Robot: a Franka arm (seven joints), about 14 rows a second.
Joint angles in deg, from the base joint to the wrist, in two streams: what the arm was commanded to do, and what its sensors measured. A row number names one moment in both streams.
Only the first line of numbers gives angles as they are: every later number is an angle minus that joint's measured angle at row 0.
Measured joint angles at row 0:
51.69, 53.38, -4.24, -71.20, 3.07, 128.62, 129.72
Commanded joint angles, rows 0 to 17:
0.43, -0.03, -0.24, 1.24, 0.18, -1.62, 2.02
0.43, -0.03, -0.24, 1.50, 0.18, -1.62, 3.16
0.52, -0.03, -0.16, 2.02, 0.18, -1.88, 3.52
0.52, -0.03, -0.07, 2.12, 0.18, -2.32, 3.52
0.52, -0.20, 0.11, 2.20, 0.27, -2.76, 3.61
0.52, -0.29, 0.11, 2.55, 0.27, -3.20, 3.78
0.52, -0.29, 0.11, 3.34, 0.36, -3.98, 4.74
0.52, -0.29, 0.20, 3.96, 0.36, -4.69, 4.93
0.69, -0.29, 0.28, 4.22, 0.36, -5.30, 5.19
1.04, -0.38, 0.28, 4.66, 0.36, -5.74, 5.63
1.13, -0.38, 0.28, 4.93, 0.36, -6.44, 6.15
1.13, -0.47, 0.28, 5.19, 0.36, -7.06, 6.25
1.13, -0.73, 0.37, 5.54, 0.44, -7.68, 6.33
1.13, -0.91, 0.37, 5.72, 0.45, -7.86, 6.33
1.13, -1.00, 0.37, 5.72, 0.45, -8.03, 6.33
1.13, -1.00, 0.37, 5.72, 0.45, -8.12, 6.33
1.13, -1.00, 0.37, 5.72, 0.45, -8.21, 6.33
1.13, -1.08, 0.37, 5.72, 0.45, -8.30, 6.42
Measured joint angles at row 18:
0.96, -0.26, 0.38, 6.02, 0.10, -7.32, 5.28
